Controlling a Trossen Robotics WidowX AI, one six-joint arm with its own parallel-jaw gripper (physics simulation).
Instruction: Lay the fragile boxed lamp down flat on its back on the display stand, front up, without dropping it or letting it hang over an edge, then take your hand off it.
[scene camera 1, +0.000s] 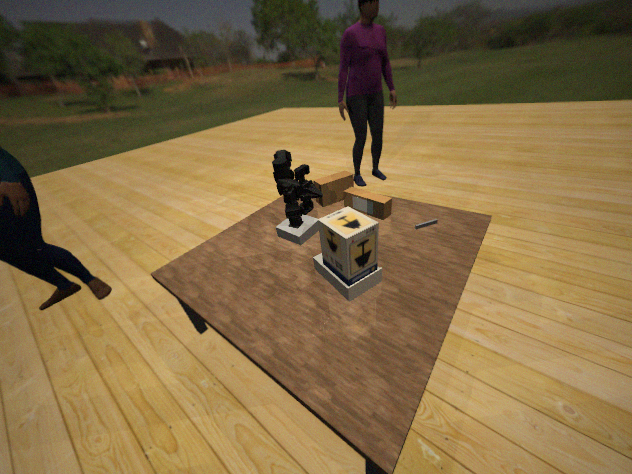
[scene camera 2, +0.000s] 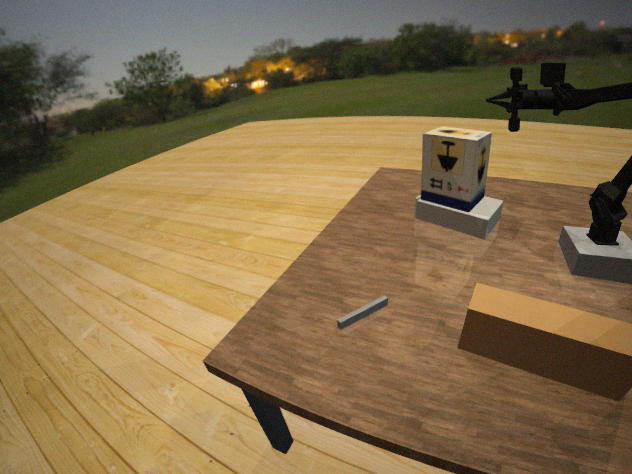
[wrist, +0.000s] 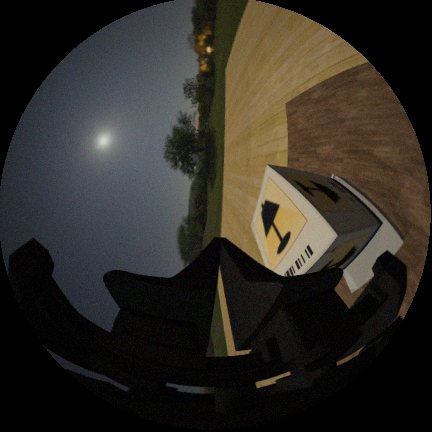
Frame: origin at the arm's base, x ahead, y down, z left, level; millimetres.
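Seen in the pictures: gripper, between the fingertips: (scene camera 1: 322, 195) (scene camera 2: 486, 100) (wrist: 218, 242); arm's base, origin of its link: (scene camera 1: 296, 224) (scene camera 2: 602, 239).
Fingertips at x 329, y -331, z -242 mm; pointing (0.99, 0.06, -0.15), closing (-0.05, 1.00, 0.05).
Observation:
Pixels of each thing's top centre, then the offset from my fingertips to it. "*": a spot on its surface instead. Level surfaces: height alone.
- carton, a spot on its surface: (scene camera 2: 512, 329) * dx +29, dy +305, dz +630 mm
- small grey bar, centre of its top: (scene camera 2: 363, 308) (scene camera 1: 426, 222) dx +312, dy +375, dz +541 mm
- wooden table, height of its surface: dy +397 mm
The boxed lamp (scene camera 1: 349, 244) (scene camera 2: 455, 166) (wrist: 298, 225) is white with yellow lamp pictures and a blue band at its base. It stands upright on the low grey display stand (scene camera 1: 361, 288) (scene camera 2: 460, 218) (wrist: 374, 254) in the middle of the table. My gripper (scene camera 1: 317, 193) (scene camera 2: 490, 100) (wrist: 218, 242) is shut and empty. It is held level in the air beside the box, near the arm's base and about as high as the box's top. It does not touch the box.
Two brown cartons (scene camera 1: 333, 187) (scene camera 1: 368, 201) lie behind the box; one carton (scene camera 2: 512, 329) also shows in scene camera 2. A small grey bar (scene camera 1: 426, 224) (scene camera 2: 362, 311) lies on the wooden table (scene camera 1: 267, 306). A person in purple (scene camera 1: 363, 85) stands behind the table.

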